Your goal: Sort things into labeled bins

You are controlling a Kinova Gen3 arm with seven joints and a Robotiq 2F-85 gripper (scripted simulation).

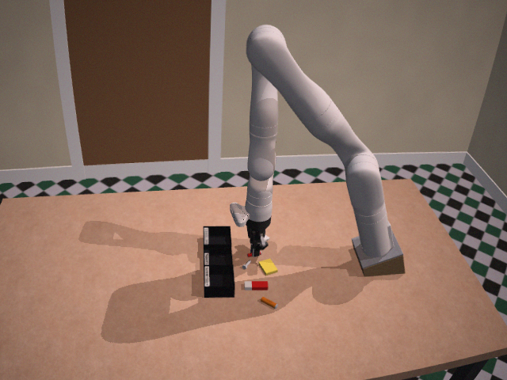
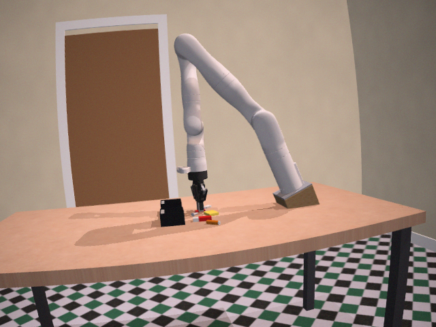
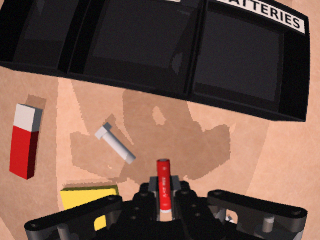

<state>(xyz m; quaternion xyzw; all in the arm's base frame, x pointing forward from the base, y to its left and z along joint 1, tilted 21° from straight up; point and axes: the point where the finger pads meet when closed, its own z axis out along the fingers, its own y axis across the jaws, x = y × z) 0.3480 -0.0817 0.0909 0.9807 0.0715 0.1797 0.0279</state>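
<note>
Now: hand 4 cm to the right of the bolt, 4 cm short of it and 2 cm above it. Also, from my hand: red battery: 2 cm below; then yellow block: 6 cm to the left, 3 cm behind, 2 cm below; then USB stick: 6 cm to the right, 4 cm behind, 2 cm below.
</note>
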